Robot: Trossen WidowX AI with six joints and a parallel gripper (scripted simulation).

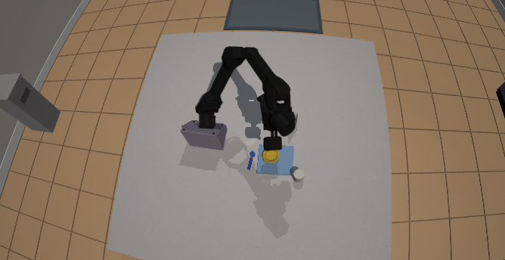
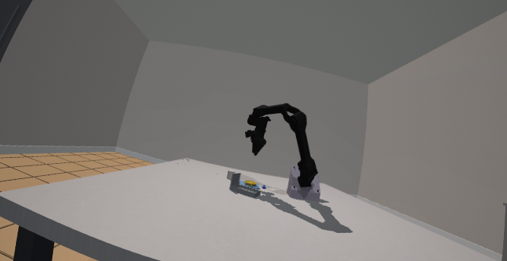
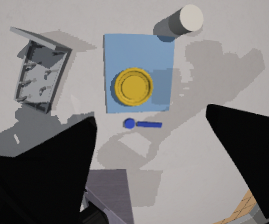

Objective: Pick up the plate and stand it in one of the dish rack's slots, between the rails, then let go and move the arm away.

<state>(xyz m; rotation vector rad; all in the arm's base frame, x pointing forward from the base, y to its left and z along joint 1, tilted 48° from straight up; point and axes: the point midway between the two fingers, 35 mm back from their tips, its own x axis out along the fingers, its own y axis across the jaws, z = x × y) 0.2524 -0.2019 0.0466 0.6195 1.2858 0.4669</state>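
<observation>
Now: the yellow plate 1 cm behind my gripper tip, 1 cm to the right of it and 17 cm below it. Also, from my gripper tip: blue mat (3 cm to the right, 18 cm below); white cup (10 cm ahead, 11 cm to the right, 16 cm below); blue spoon (10 cm behind, 2 cm to the right, 18 cm below).
</observation>
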